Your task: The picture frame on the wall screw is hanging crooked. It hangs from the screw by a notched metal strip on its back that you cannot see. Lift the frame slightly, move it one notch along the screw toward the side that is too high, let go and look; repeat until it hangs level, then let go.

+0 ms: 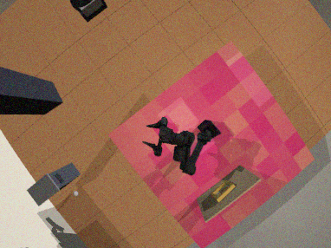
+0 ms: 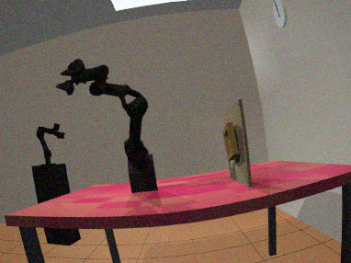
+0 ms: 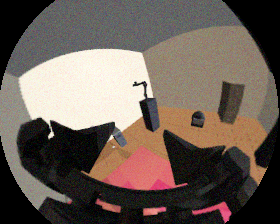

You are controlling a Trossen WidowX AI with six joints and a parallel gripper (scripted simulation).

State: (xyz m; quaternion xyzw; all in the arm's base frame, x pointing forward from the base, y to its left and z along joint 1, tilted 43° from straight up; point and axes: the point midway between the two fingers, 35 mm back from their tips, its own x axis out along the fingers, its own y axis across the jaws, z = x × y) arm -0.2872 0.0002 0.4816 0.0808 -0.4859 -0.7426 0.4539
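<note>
My gripper tip is now 67 cm short of the picture frame, 35 cm above it and 22 cm to the right of it. Round my gripper tip: wall panel (68 cm ahead, 36 cm below, 24 cm to the left).
</note>
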